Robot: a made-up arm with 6 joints.
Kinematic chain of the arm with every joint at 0, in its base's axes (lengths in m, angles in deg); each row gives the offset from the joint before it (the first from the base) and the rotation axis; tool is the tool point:
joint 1: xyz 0 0 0.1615 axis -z
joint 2: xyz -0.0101 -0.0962 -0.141 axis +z
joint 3: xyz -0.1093 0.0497 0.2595 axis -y
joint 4: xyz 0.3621 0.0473 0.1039 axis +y
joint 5: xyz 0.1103 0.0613 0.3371 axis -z
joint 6: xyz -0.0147 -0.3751 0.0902 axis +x
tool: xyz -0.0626 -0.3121 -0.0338
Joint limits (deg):
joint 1: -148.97..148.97
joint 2: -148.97..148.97
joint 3: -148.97..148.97
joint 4: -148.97..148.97
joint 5: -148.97..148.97
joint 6: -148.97..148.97
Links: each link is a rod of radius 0.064 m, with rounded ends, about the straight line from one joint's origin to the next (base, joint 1, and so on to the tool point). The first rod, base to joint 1, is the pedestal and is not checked.
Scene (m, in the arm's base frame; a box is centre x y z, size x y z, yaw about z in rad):
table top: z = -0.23
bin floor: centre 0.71 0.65 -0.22 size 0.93 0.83 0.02 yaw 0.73
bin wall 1: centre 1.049 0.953 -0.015 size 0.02 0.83 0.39 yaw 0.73
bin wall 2: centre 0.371 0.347 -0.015 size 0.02 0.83 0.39 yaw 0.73
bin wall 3: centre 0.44 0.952 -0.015 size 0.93 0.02 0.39 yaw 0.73
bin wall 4: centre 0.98 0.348 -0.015 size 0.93 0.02 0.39 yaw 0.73
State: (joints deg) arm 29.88 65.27 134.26 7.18 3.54 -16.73
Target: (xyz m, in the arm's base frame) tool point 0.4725 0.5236 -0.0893
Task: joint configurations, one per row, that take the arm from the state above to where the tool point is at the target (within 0.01 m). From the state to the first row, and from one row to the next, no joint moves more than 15 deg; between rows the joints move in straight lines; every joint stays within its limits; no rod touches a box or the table.
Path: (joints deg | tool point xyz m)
1: 41.27 52.23 125.90 8.98 13.63 -13.47 | -0.7288 -0.6928 0.1880
2: 52.66 39.19 117.54 10.79 23.73 -10.21 | -0.8959 -0.3086 0.1962
3: 64.05 26.15 109.18 12.59 33.82 -6.95 | -0.8841 0.1142 0.2032
4: 75.44 13.11 100.82 14.40 43.92 -3.69 | -0.6810 0.4900 0.2197
5: 86.83 0.06 92.45 16.20 54.01 -0.43 | -0.3206 0.7232 0.2541
6: 98.22 -12.98 84.09 18.00 64.11 2.83 | 0.1073 0.7393 0.3106
7: 109.61 -26.02 75.73 19.81 74.20 6.09 | 0.4725 0.5236 0.3891
8: 109.93 -23.52 88.91 18.30 76.57 -0.92 | 0.4986 0.5532 0.2325
9: 110.24 -21.02 102.08 16.78 78.94 -7.93 | 0.4975 0.5541 0.0695
10: 110.56 -18.52 115.25 15.27 81.31 -14.94 | 0.4725 0.5236 -0.0893

